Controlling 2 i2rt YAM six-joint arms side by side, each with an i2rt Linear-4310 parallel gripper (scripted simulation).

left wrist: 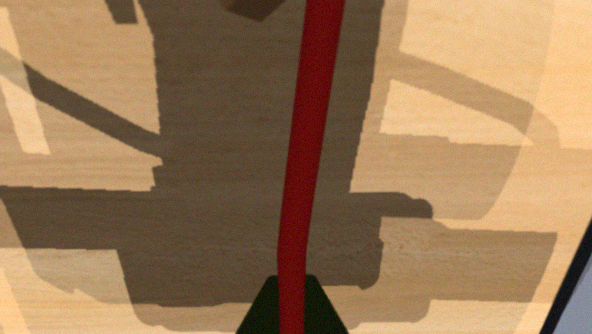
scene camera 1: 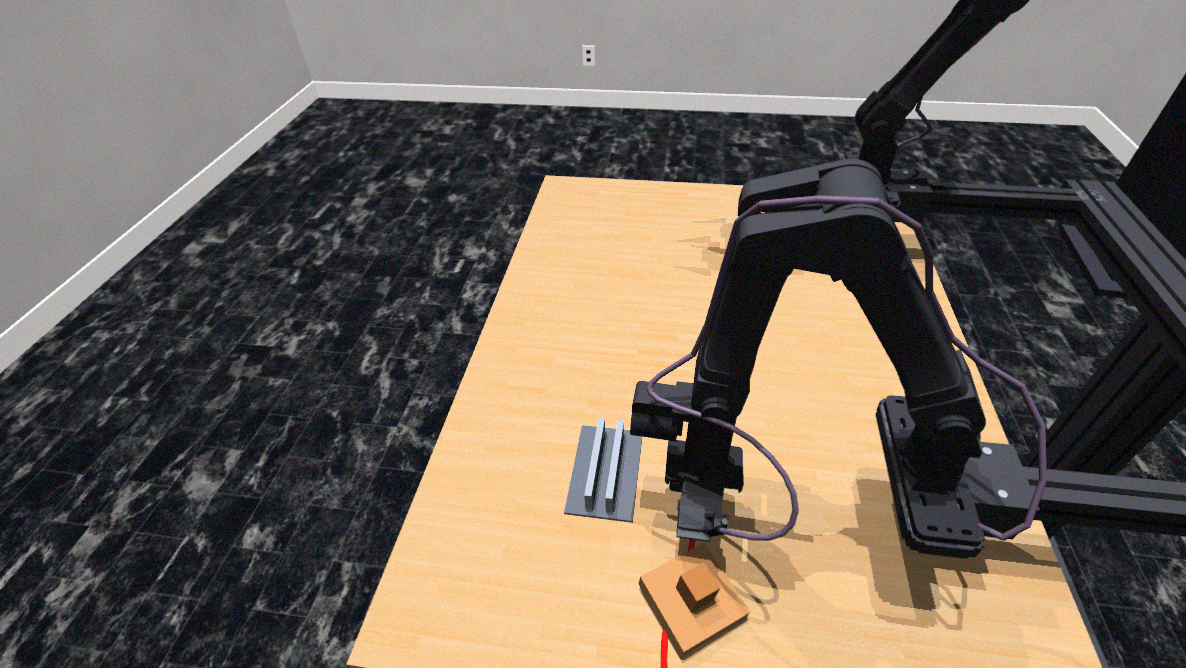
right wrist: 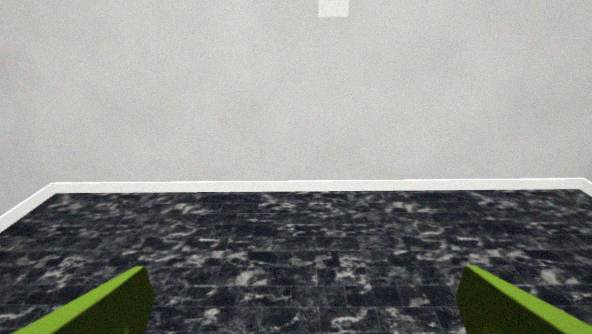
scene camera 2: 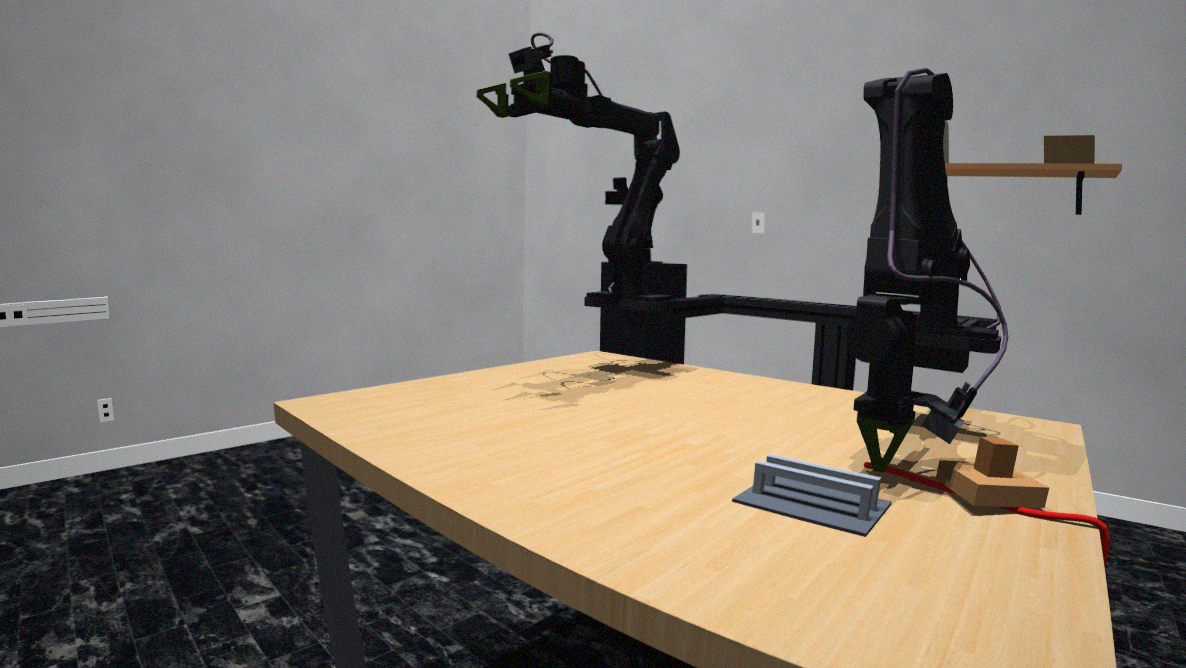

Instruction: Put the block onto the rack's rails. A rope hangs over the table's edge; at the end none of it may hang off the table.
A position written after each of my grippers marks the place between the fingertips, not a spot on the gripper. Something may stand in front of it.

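Observation:
I can see my left gripper (scene camera 2: pixel 879 470), and I find it (left wrist: pixel 291 290) from its own wrist as well, while another look gives me the left gripper (scene camera 1: pixel 697 502) too. My right gripper (scene camera 2: pixel 493 88) is in sight. There is a brown block (scene camera 1: pixel 682 591), which I also see as the block (scene camera 2: pixel 988 481), though in the right wrist view the block is out of frame. A grey rack (scene camera 2: pixel 826 507) is here too, and I see the rack (scene camera 1: pixel 609 496) again; the right wrist view has the rack out of frame.

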